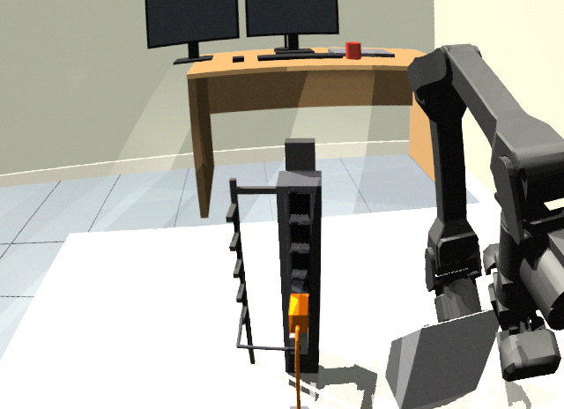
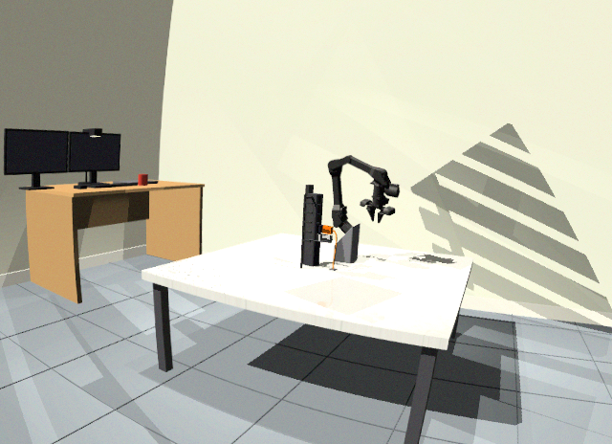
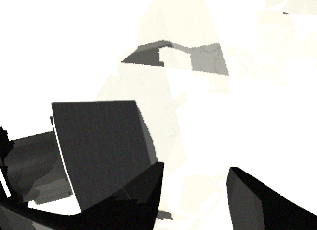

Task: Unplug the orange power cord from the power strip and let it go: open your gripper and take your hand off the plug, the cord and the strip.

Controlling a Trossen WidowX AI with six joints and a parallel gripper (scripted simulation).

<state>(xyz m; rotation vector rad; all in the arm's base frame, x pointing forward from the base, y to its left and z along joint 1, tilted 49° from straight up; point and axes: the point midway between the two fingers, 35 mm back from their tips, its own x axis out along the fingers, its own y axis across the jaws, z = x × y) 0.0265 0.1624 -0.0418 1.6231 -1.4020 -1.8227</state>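
Now: gripper tip 23 cm short of the orange plug, 21 cm to the left of it and 2 cm above it.
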